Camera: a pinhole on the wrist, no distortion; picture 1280 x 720 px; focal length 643.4 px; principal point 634.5 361.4 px. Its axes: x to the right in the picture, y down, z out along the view. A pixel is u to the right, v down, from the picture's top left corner.
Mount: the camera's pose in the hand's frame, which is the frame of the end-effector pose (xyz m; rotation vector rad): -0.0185 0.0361 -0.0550 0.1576 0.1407 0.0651
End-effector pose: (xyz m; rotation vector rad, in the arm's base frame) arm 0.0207 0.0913 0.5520 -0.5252 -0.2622 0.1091
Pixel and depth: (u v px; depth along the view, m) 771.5 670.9 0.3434
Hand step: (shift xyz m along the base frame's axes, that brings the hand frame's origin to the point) 0.0037 0.2901 0.1910
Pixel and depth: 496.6 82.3 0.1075
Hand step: -0.0339 -0.0060 0.0472
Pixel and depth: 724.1 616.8 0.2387
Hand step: -0.0133 0.1808 0.1184
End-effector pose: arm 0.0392 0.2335 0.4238 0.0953 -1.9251 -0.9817
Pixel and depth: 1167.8 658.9 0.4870
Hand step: -0.4861 0.1921 0.3576
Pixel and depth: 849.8 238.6 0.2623
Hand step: -0.2148 0.0287 0.0030
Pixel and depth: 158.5 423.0 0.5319
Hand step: -0.2276 0.4414 -0.3765
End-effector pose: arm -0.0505 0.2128 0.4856 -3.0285 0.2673 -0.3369
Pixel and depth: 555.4 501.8 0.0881
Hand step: -0.0155 -0.0347 -0.0425
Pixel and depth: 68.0 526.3 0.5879
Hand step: -0.3062 0.0656 -0.6977
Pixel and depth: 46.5 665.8 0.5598
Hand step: -0.3317 -0.0493 -0.7008
